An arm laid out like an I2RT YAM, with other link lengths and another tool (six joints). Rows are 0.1 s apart.
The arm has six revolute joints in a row. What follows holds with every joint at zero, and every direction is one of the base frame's. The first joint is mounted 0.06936 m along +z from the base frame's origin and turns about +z. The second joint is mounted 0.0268 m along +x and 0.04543 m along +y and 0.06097 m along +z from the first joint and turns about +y. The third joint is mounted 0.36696 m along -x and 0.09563 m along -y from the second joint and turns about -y. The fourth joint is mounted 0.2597 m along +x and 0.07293 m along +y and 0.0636 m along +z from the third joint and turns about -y. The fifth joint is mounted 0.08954 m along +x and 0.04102 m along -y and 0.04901 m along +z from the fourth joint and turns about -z. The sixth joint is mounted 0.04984 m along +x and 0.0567 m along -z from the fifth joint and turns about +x. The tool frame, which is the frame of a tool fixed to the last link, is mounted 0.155 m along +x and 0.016 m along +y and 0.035 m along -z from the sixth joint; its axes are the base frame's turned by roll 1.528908, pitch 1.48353 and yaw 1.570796 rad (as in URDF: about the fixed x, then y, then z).
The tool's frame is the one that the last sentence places.
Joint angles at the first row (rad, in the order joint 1, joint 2, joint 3, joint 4, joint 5, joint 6):
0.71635 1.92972 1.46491 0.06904 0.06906 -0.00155
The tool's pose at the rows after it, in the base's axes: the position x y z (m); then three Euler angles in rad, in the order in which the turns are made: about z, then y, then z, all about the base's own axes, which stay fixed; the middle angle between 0 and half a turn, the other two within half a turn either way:
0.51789 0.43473 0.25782 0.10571 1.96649 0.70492
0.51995 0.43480 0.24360 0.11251 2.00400 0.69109
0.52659 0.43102 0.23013 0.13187 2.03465 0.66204
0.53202 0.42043 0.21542 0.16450 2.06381 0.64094
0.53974 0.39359 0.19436 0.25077 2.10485 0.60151
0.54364 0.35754 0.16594 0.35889 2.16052 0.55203
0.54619 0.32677 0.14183 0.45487 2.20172 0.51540
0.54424 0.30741 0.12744 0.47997 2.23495 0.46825
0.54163 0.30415 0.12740 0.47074 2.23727 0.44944
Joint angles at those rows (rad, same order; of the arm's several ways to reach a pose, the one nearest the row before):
0.71637 1.94348 1.47562 0.06753 0.05219 0.02300
0.71791 1.96650 1.49252 0.03546 0.06591 0.03674
0.71181 1.99101 1.50791 0.01230 0.08590 0.06731
0.69346 2.00333 1.49719 0.00464 0.08740 0.10264
0.64912 2.00492 1.45282 0.00614 0.08128 0.18845
0.59395 2.00183 1.38076 0.01528 0.07369 0.29579
0.54326 2.00337 1.31644 0.03676 0.05981 0.38482
0.52314 2.00034 1.27949 0.03531 0.07968 0.42783
0.52614 1.99113 1.26713 0.03525 0.09664 0.43258

